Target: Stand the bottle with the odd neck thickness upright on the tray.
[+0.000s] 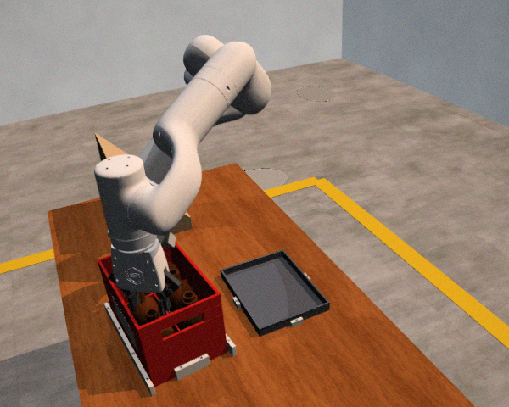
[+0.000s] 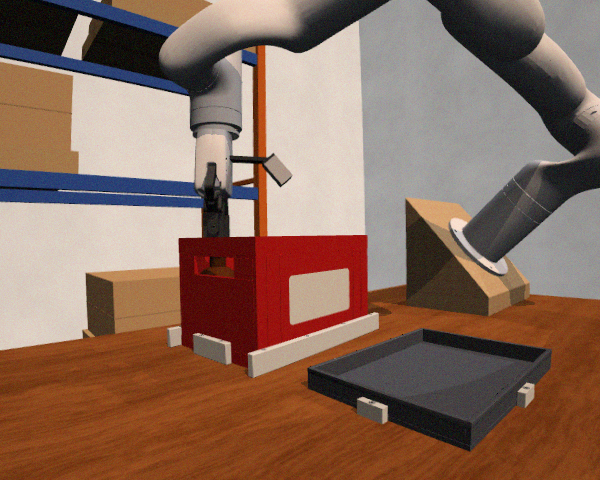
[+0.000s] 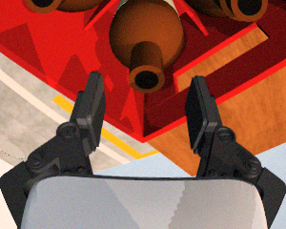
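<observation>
Now: the brown bottle 100 mm below my hand. Also, from my hand: red crate (110 mm below, 90 mm behind, 50 mm to the left); then dark grey tray (330 mm to the left, 180 mm below, 60 mm behind).
</observation>
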